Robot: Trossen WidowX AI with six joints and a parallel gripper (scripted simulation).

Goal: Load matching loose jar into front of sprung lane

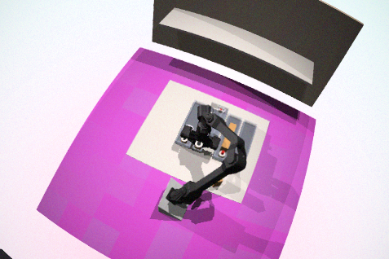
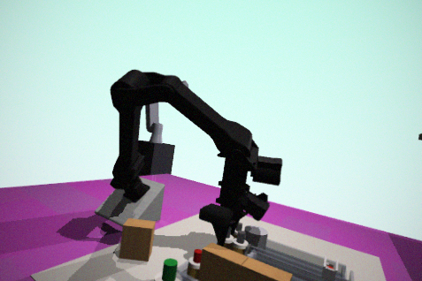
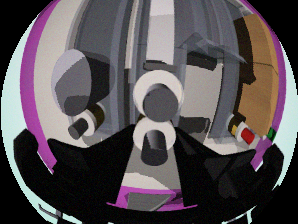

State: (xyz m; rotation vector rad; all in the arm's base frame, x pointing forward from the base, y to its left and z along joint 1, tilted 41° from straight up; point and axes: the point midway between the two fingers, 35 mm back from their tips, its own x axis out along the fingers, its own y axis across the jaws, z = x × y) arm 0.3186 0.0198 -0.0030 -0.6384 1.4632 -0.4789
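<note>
My gripper tip is 40 mm short of the grey cylinder and 80 mm to the right of it. Also, from my gripper tip: grey lane unit (150 mm ahead, 10 mm to the right, 10 mm below); then pusher plate (150 mm ahead, 20 mm to the right, 20 mm above).
</note>
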